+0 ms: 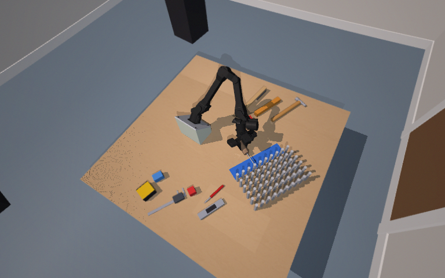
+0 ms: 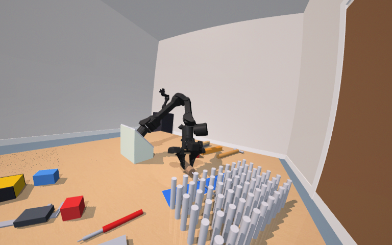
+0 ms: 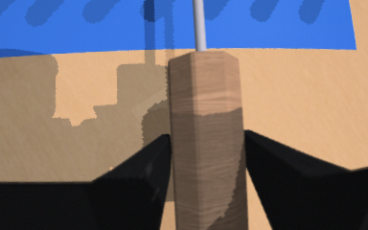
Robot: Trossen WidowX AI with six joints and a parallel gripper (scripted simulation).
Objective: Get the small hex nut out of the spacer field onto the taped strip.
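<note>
Right now my gripper tip is 11 cm short of the blue taped strip and 3 cm above it. From my gripper tip the other things lie so: grey block: 41 cm to the right, 7 cm ahead, 2 cm below; red screwdriver: 36 cm to the right, 3 cm below, 2 cm ahead; orange block: 39 cm to the left, 6 cm behind, 2 cm below.
</note>
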